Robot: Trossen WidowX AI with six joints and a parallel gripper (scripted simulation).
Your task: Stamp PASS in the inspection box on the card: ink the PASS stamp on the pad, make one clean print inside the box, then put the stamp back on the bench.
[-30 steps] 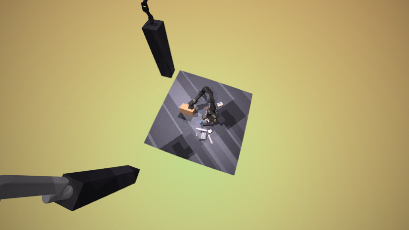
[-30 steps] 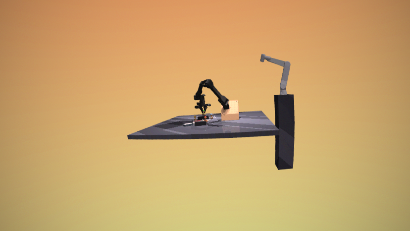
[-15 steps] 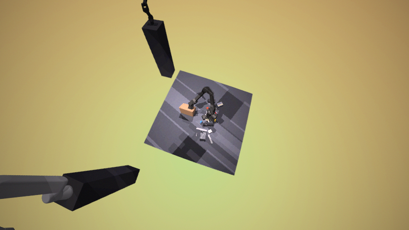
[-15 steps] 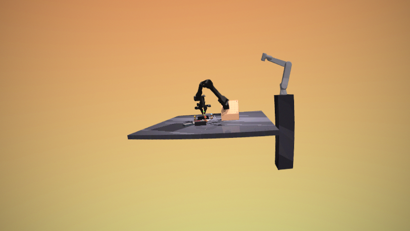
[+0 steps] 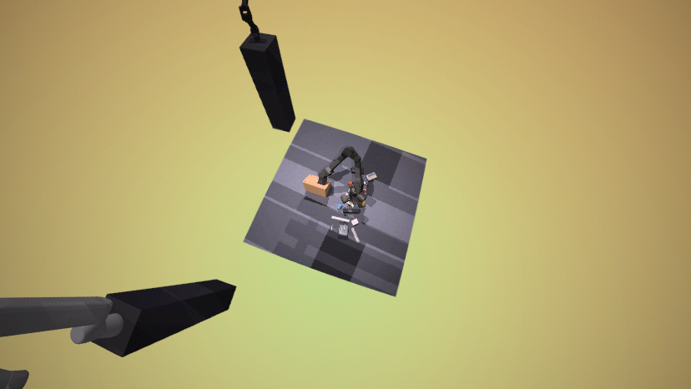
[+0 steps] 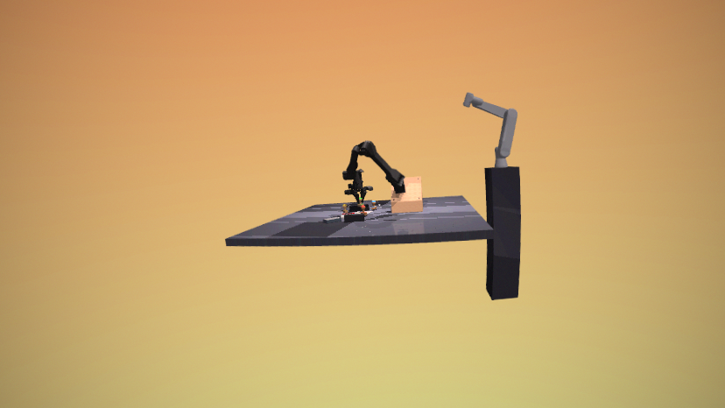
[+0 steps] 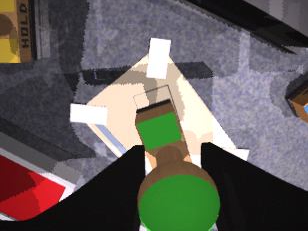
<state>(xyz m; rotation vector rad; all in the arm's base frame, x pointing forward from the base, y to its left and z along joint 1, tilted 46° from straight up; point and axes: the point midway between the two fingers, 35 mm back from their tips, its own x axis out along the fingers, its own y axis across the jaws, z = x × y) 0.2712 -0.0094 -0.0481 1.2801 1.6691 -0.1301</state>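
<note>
Right now my gripper tip is 60 mm above the cream card, 10 mm to the right of it and 10 mm past it. The rest, counted from my gripper tip: blue stamp: 80 mm to the right, 80 mm behind, 40 mm below; green-topped stamp: 10 mm below; dark flat slab: 80 mm to the right, 50 mm below, 30 mm ahead.
</note>
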